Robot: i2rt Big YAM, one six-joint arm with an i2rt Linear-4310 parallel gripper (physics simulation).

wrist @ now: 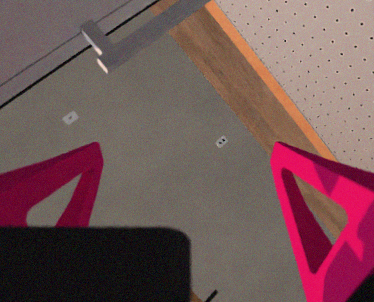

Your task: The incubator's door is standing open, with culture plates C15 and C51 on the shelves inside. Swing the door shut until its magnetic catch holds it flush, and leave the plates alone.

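Places are measured from the arm's base along level axes (x back, y right, z up), in centimetres.
Pixels of known places: gripper, between the fingertips: (186,151).
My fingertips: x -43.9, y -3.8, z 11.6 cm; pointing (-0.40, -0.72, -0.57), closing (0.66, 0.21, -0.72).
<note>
Ahead of a thing's pixels: the offset from my fingertips to its middle. "pt": to the spot under its first point. Level surfaces: height alone.
The incubator's door @[pt dx -13.0, dy -4.9, dz +1.2 cm] (40,35) shows in part as a grey-mauve panel at the top left of the wrist view, with a thin dark line along its edge. Its grey bar handle @[pt dx -9.3, dy -6.6, dz -6.0 cm] (150,34) stands out from the panel and runs up to the right, cut off by the top of the view. My gripper (186,151) is open and empty, its two pink fingers wide apart. Its fingertips are below the handle in the view and apart from it and the door. Plates C15 and C51, the shelves and the catch do not show.
A grey surface (160,105) lies below, with small pale markers (70,117) (221,141) on it. A brown wooden strip (225,80) with an orange edge (270,75) crosses to the right. A pale perforated board @[dz -34.6 cm] (325,65) is at the top right. A black block (90,265) covers the lower left.
</note>
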